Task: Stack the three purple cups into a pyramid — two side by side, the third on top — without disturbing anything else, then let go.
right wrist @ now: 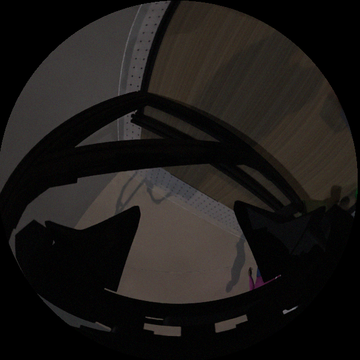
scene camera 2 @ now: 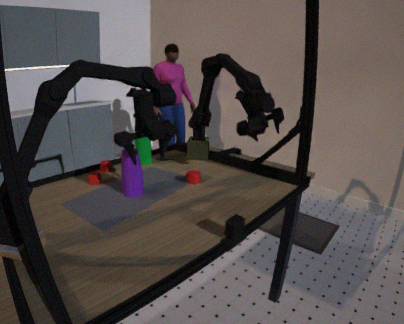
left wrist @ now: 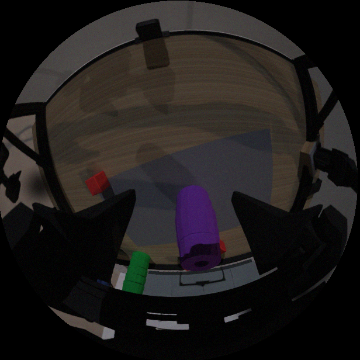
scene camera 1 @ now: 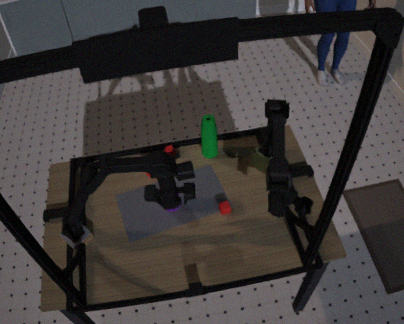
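Pixels of known places: left gripper, fingertip midpoint: (scene camera 2: 149, 160); right gripper, fingertip midpoint: (scene camera 2: 268, 137); left arm's base at its link origin: (scene camera 2: 15, 237) (scene camera 1: 75, 233); right arm's base at its link origin: (scene camera 2: 198, 139) (scene camera 1: 267, 150).
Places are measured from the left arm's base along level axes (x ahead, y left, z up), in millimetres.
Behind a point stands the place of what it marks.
Note:
Purple cups (scene camera 1: 173, 208) (scene camera 2: 133, 177) @[y -215, x 343, z 30 mm] (left wrist: 194, 215) stand as one tall upright column on the grey mat (scene camera 1: 135, 220) @[y -132, x 219, z -41 mm] (scene camera 2: 100, 215) @[y -142, x 208, z -41 mm] (left wrist: 240, 160). Faint seams show, but I cannot tell the single cups apart. No pair side by side shows. My left gripper (scene camera 2: 148, 159) @[y -278, x 321, z 96 mm] (left wrist: 185, 195) points down, open, with its fingers wide apart. In the left wrist view the column shows between the fingers, held by neither; in scene camera 2 one finger overlaps its top. From above the arm hides most of it. My right gripper (scene camera 2: 267, 135) @[y -691, x 582, z 117 mm] (right wrist: 187, 208) is open and empty, raised at the right.
A green stack (scene camera 1: 209, 137) (scene camera 2: 143, 151) (left wrist: 136, 272) stands at the back. Red cubes lie at the mat's right edge (scene camera 1: 225, 207) @[y -409, x 479, z -1 mm] (scene camera 2: 193, 177) @[y -403, x 463, z -13 mm] (left wrist: 97, 183) and behind the mat (scene camera 1: 169, 149) (scene camera 2: 94, 178). An olive box (scene camera 2: 198, 149) @[y -403, x 756, z 10 mm] sits near the right arm's base.

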